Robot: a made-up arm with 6 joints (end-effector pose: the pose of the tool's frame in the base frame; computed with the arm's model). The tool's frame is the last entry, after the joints. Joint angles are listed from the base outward.
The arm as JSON. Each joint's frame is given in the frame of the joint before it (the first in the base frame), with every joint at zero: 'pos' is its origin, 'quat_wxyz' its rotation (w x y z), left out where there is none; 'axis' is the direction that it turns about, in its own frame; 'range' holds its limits. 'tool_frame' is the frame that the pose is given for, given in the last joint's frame.
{
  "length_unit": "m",
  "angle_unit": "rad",
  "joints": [
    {
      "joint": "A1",
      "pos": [
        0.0,
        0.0,
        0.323
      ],
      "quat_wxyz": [
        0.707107,
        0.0,
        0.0,
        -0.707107
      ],
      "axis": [
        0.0,
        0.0,
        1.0
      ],
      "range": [
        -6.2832,
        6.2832
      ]
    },
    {
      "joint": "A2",
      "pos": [
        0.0,
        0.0,
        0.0
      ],
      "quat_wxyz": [
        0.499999,
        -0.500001,
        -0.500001,
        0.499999
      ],
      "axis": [
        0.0,
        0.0,
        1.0
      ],
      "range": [
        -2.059,
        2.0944
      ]
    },
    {
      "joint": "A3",
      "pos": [
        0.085,
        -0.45,
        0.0
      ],
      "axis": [
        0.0,
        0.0,
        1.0
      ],
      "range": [
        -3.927,
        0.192
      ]
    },
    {
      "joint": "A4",
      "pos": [
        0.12,
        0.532,
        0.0
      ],
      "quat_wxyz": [
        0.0,
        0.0,
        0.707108,
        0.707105
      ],
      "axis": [
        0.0,
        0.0,
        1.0
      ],
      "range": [
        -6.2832,
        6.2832
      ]
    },
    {
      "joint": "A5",
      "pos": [
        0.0,
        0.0,
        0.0
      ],
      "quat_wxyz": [
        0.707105,
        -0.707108,
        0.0,
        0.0
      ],
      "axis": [
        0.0,
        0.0,
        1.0
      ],
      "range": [
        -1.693,
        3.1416
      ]
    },
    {
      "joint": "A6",
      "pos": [
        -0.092,
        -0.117,
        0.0
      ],
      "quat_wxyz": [
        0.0,
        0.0,
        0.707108,
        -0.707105
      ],
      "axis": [
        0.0,
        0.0,
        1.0
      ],
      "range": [
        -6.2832,
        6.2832
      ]
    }
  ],
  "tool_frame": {
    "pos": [
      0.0,
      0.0,
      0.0
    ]
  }
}
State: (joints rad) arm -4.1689 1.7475 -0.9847 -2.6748 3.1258 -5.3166
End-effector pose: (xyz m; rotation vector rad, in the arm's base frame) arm -0.1126 0.2680 -0.2817 -0.7416 0.7223 2.4411
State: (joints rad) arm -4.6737 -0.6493 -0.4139 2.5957 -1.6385 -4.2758
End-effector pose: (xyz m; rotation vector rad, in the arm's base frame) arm 0.0501 0.1879 0.5450 0.3282 2.4097 -0.5351
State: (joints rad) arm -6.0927 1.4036 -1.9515 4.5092 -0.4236 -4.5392
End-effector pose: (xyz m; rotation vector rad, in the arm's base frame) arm 0.8107 0.2879 -0.1502 -2.6081 -0.4441 -0.5740
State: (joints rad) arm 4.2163 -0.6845 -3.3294 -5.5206 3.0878 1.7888
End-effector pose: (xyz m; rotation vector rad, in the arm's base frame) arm 0.3319 0.4707 0.9580 0.0826 -2.5030 1.0880
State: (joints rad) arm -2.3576 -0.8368 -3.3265 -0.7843 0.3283 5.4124
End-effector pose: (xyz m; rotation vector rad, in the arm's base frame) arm 0.6843 0.6331 0.9063 -0.8258 0.0772 -0.7060
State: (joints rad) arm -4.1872 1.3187 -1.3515 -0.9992 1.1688 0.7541
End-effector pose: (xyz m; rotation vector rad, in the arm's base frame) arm -0.2286 0.5147 -0.3065 0.8051 1.8558 0.4808
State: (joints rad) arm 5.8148 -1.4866 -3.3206 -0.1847 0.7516 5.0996
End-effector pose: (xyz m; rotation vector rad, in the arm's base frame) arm -0.9900 0.4983 0.2741 -0.8565 -0.5268 1.3063
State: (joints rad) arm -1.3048 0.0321 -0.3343 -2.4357 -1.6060 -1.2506
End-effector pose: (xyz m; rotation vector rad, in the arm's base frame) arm 0.1398 -0.2325 0.3638 0.6484 2.1812 1.8461
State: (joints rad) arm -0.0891 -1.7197 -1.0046 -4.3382 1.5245 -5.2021
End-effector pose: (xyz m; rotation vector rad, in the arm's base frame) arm -0.3392 0.1355 0.9809 -1.3613 -0.2287 0.1190
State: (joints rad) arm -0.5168 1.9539 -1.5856 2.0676 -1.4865 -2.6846
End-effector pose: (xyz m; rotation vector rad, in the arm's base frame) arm 0.1896 -0.2335 -0.3659 1.7922 0.3867 -1.8923
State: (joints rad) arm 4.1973 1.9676 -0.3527 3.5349 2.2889 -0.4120
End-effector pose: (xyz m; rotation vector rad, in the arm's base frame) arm 0.0258 0.1612 -0.1632 -1.9222 -2.0282 1.0986
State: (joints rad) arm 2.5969 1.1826 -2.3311 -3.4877 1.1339 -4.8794
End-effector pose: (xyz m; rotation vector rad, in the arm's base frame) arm -0.9784 0.5662 0.3092 0.9560 -0.6221 -2.0885
